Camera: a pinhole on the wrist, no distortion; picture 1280 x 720 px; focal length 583.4 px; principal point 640.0 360.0 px. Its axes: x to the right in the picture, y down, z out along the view. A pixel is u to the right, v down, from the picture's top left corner.
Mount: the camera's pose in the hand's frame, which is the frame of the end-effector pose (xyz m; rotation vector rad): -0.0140 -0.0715 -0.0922 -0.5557 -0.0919 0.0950
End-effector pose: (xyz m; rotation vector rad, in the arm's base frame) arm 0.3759 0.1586 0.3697 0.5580 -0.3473 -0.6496
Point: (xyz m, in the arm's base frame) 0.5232 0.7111 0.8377
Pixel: outside the picture
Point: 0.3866 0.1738 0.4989
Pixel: 784.3 452.0
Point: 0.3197 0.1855 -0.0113
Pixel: behind the camera
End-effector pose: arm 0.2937 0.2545 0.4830 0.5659 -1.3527 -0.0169
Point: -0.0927 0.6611 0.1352
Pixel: 90.2 644.9
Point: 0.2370 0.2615 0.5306
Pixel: 846.9 410.9
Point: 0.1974 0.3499 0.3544
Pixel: 249.1 515.5
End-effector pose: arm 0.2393 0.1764 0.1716 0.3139 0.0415 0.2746
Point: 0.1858 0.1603 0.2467
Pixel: 577.8 345.6
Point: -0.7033 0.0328 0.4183
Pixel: outside the picture
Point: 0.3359 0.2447 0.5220
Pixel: 868.4 303.8
